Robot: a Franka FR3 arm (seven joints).
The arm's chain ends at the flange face. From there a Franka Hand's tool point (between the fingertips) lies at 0.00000 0.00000 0.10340 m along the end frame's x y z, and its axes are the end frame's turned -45 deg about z.
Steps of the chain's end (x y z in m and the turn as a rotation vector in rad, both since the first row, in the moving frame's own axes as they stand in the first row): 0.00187, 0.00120, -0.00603, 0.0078, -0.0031, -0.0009; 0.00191, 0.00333, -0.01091, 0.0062, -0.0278, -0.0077; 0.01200, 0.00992, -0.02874, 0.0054, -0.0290, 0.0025; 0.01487, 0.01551, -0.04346, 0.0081, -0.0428, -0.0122
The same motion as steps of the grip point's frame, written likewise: 0.00082, 0.00137, -0.00603, 0.0077, 0.0033, -0.0009; -0.00259, 0.00123, -0.01095, 0.0240, -0.0153, -0.0077; -0.00025, 0.01298, -0.02878, 0.0243, -0.0167, 0.0025; -0.00301, 0.01778, -0.04356, 0.0360, -0.0245, -0.0122
